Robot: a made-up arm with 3 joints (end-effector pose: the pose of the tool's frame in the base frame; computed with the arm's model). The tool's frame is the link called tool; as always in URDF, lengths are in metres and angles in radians. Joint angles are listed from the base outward.
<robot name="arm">
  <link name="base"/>
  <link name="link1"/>
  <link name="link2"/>
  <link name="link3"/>
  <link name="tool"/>
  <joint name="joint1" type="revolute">
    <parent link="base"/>
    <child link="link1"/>
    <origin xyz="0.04 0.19 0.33"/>
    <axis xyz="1 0 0"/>
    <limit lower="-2.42" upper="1.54" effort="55" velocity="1.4"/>
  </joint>
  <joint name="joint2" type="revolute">
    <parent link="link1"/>
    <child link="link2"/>
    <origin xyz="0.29 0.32 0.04"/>
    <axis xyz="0 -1 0"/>
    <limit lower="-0.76" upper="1.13" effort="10" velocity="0.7"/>
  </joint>
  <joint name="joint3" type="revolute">
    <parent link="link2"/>
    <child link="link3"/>
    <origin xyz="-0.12 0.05 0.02"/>
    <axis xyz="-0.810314 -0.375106 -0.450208"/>
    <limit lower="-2.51" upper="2.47" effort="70" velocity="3"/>
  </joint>
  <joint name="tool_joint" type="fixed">
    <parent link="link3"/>
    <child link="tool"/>
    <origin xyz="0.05 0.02 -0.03"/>
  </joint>
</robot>
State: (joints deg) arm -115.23 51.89 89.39
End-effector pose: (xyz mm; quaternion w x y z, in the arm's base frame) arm 256.3 52.9 22.9 0.0352 0.6426 0.7447 -0.1769
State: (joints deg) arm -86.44 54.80 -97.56
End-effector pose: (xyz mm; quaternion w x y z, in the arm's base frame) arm 231.8 185.2 -99.6 0.7848 -0.2088 0.3595 0.4596
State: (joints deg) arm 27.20 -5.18 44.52
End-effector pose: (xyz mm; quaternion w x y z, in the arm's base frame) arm 268.6 482.8 537.2 0.9788 -0.0866 -0.0605 -0.1757
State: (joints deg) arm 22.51 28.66 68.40
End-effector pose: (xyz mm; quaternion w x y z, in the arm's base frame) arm 262.7 495.5 486.2 0.8087 -0.2252 -0.3313 -0.4309
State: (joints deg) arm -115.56 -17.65 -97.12
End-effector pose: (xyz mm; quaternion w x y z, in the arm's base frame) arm 232.3 105.8 -104.8 0.8773 -0.1691 0.4056 -0.1929
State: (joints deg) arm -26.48 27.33 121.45
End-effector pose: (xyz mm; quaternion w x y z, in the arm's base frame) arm 225.2 518.3 227.9 0.2512 -0.6694 -0.5476 -0.4347
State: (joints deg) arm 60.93 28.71 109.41
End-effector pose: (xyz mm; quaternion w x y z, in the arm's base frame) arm 234.1 311.5 647.4 0.6957 -0.2284 -0.1155 -0.6712
